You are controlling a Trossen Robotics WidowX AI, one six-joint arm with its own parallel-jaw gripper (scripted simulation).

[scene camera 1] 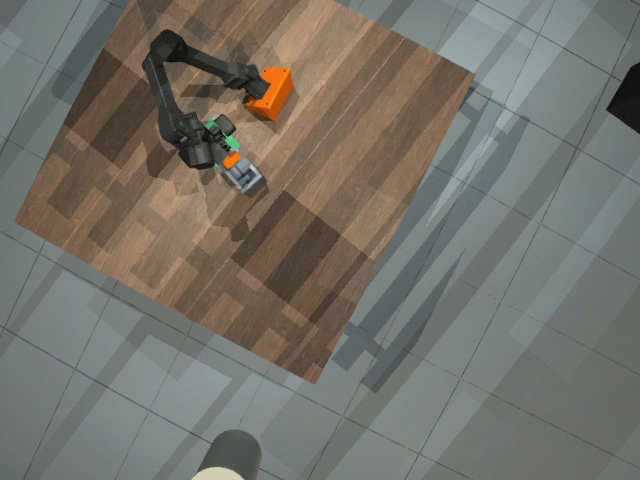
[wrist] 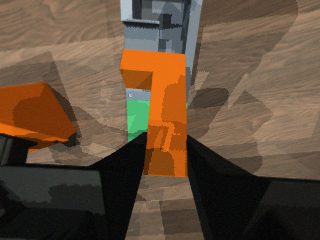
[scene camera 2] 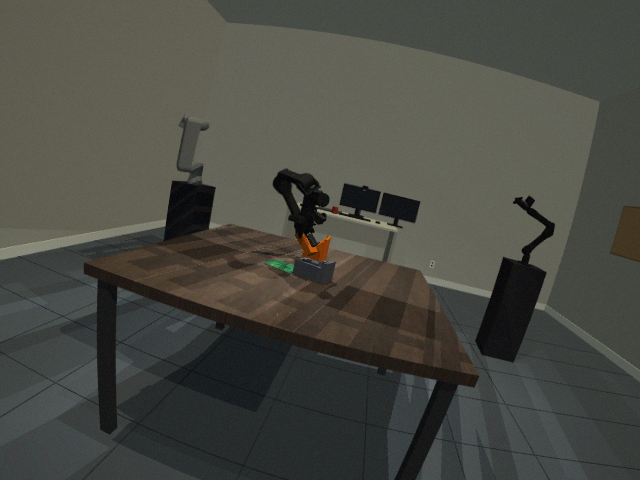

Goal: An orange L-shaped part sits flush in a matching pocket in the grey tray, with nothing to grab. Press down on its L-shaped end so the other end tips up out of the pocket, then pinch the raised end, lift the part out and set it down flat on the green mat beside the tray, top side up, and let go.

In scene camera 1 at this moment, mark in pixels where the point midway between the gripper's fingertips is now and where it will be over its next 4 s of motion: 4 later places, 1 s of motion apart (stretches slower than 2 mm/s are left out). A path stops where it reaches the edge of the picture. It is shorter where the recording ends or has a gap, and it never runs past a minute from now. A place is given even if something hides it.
My gripper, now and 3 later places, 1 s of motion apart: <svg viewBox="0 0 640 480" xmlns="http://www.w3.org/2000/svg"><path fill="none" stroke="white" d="M214 147L200 126L204 131L205 132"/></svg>
